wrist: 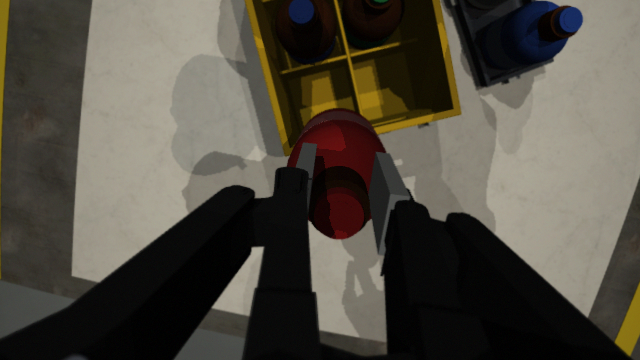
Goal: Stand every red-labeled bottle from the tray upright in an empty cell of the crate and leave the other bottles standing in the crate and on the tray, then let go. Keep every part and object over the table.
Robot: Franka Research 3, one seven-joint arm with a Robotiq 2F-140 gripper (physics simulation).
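My gripper (343, 171) is shut on a red-labeled bottle (340, 137), cap toward the camera. The bottle is held above the near wall of the yellow crate (270, 82), and its lower end hides part of that wall and of the near left cell. The two near cells of the crate show no bottle in their visible parts. A blue-capped bottle (306, 30) and a green-capped bottle (374, 20) stand in the row behind them. The dark tray (472, 55) at the upper right holds a blue-labeled bottle (525, 35).
The pale table top (130, 225) lies under the crate and tray. Its left and near edges show, with dark floor (40, 150) and yellow floor lines beyond. The tray stands a little to the right of the crate. The far ends of crate and tray are cut off.
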